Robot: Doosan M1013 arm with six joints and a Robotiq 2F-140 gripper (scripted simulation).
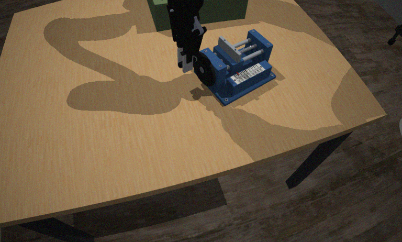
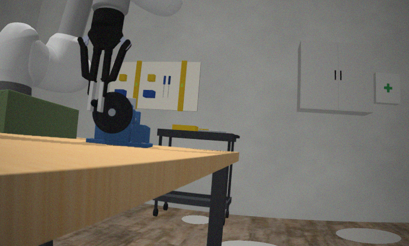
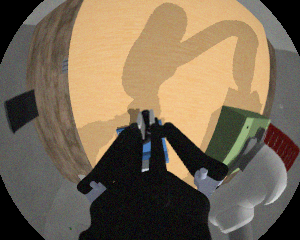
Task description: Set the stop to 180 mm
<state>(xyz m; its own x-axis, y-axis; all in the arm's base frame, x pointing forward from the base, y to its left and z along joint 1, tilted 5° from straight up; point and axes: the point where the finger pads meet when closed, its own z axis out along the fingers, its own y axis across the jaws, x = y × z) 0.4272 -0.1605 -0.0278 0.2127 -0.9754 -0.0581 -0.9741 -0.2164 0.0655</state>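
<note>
Now: the handwheel 20 mm to the left of my hand and 20 mm below it. From my hand the other things lie so: stop plate (120 mm to the left, 20 mm ahead, 10 mm below).
</note>
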